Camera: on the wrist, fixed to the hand. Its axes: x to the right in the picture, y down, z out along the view.
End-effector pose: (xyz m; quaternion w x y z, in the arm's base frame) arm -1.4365 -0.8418 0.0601 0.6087 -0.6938 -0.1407 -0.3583
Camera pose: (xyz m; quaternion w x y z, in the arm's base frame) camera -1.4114 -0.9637 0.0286 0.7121 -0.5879 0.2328 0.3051
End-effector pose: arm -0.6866 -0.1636 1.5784 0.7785 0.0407 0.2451 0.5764
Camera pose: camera -0.7848 -0.1413 1.4987 0.1898 0.3749 0.0582 0.9056
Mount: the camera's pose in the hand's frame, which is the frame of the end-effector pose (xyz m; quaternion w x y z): 0.0260 0.0660 -0.1070 0.6993 0.0957 -0.1805 0.6851
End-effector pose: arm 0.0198 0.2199 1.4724 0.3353 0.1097 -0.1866 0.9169
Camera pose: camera -0.0511 0.2327 1.3662 0.4378 -0.1465 0.1784 -0.8689
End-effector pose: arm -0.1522 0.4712 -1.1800 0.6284 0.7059 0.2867 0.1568
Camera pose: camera -0.1803 0.5691 -1.1019 0.3162 0.7785 -0.3815 0.3853
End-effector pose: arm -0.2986 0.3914 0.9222 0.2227 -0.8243 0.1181 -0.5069
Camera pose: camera -0.3797 0.2964 0.9518 0.6032 -0.5657 0.5586 -0.0644
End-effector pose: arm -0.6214 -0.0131 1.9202 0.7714 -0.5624 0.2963 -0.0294
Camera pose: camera -0.6715 -0.0898 1.8302 0.6668 -0.1218 0.4504 0.5810
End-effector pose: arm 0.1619 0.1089 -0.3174 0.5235 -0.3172 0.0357 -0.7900
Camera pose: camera 0.1509 0.0276 -0.4162 0.9440 -0.2898 0.0722 -0.1399
